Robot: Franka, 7 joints.
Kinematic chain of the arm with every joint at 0, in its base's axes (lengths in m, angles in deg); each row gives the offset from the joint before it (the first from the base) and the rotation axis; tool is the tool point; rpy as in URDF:
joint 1: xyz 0 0 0.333 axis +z
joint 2: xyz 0 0 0 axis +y
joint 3: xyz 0 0 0.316 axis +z
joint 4: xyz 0.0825 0 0 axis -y
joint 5: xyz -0.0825 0 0.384 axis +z
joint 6: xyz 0 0 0 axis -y
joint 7: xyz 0.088 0 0 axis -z
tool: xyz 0 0 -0.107 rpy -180 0 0
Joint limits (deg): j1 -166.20..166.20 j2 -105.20..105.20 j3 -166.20..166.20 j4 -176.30..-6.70 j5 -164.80..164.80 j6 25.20..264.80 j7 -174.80..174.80
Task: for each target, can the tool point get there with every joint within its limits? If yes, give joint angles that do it. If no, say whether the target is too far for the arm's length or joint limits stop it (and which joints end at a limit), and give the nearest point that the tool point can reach.
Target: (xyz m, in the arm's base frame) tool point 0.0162 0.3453 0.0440
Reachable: yes | joints 63.78 45.05 6.22 -131.46 -126.42 195.08 -55.69
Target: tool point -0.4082 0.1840 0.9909
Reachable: yes | joints 91.47 21.78 109.61 -44.03 126.88 183.47 148.12
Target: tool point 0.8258 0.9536 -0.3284
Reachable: no: too far | nearest point 0.4974 0.5744 -0.0654 | short by 0.566 m
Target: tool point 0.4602 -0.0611 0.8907
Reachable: yes | joints 35.94 -13.44 -33.75 -73.16 -8.55 105.71 -38.62
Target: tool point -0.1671 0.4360 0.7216
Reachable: yes | joints -134.72 26.52 -120.31 -120.41 38.96 214.02 -127.19
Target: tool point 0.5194 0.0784 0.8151
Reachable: yes | joints -27.07 29.74 90.86 -50.95 -99.16 44.84 -68.28
